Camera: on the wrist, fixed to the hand. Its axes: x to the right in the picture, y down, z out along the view.
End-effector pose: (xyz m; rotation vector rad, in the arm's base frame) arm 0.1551 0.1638 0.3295 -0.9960 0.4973 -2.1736
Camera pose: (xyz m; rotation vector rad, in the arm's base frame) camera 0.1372 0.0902 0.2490 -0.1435 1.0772 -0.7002
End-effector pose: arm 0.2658 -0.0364 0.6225 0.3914 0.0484 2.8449
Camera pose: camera 0.2072 -0.1176 0.5758 -0.0133 0.3426 -1.7625
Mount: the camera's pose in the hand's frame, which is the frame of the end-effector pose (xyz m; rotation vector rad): 0.0204 0.0902 -0.0605 -0.1676 0.1993 1.6584
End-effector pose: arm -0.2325 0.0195 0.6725 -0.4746 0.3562 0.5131
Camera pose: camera -0.2772 0.0655 0.5825 -0.2974 0.8826 2.1212
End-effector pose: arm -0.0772 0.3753 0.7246 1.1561 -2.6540 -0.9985
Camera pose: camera -0.1293 0.3745 0.8221 -0.9205 -2.1240 -0.5629
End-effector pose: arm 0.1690 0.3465 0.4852 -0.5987 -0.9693 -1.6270
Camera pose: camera 0.2556 0.2785 0.4946 -0.9339 0.0246 -0.2278
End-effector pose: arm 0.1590 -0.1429 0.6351 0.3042 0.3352 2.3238
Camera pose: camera 0.0668 -0.1986 0.6104 -0.1693 0.0855 -2.2693
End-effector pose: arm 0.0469 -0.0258 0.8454 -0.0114 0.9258 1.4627
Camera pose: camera -0.0635 -0.0254 0.8407 -0.5726 -0.8547 -2.8060
